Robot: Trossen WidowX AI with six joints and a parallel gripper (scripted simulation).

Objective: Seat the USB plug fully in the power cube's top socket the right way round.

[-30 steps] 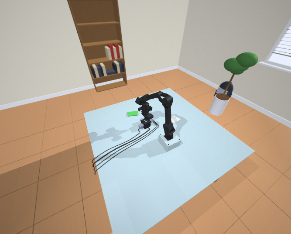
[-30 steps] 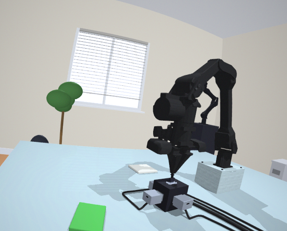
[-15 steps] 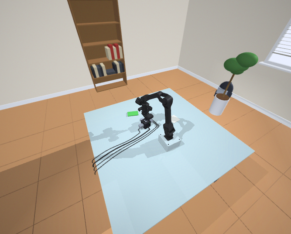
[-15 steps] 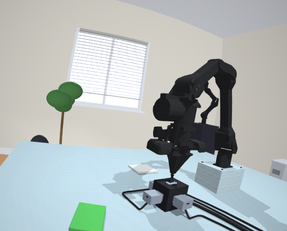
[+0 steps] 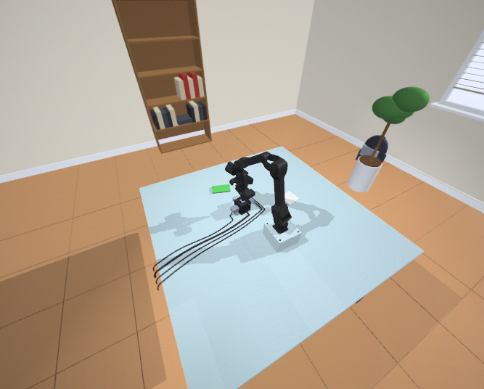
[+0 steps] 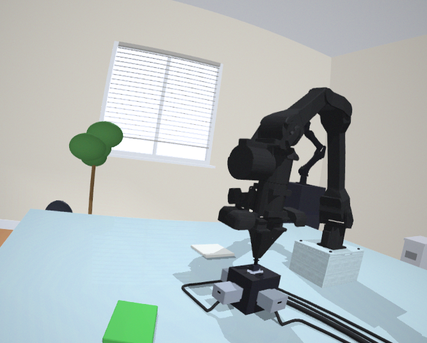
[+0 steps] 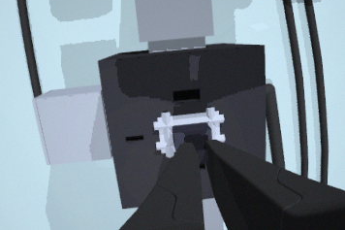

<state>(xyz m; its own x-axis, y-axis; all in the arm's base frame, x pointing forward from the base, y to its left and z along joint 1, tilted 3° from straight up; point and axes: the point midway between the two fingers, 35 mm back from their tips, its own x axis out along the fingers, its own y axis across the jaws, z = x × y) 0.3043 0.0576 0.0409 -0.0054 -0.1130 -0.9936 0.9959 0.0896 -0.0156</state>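
My gripper tip is now 2 cm above the grey USB plug. Round my gripper tip: green block 25 cm ahead, 10 cm below, 3 cm to the left; USB socket 4 cm below; white flat pad 33 cm to the right, 10 cm below, 8 cm behind.
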